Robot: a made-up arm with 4 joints.
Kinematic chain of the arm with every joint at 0, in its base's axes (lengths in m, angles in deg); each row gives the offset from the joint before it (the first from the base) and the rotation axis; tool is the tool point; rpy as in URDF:
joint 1: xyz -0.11 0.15 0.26 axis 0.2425 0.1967 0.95
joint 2: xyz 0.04 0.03 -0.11 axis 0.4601 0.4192 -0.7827
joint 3: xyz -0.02 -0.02 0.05 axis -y
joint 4: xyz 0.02 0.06 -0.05 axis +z
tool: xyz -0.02 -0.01 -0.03 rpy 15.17 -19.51 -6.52
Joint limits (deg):
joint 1: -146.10..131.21
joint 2: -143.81..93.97
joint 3: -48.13..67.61
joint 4: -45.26..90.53
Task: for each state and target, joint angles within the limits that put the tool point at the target. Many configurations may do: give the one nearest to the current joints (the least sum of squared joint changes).
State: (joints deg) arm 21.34 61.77 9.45 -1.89
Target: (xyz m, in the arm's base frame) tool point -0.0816 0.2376 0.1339
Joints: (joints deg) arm 28.25 67.68 29.27 -7.01
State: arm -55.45 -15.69 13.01 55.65
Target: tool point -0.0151 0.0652 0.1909
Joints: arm -67.06 -11.66 43.14 82.50
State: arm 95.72 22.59 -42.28 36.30
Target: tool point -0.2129 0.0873 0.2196
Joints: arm 127.92 38.38 -41.03 24.46
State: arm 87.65 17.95 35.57 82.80
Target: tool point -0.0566 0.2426 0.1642
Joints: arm 45.05 34.15 60.97 80.51
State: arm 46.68 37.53 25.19 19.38
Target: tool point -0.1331 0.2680 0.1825
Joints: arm 66.70 13.28 65.91 14.63
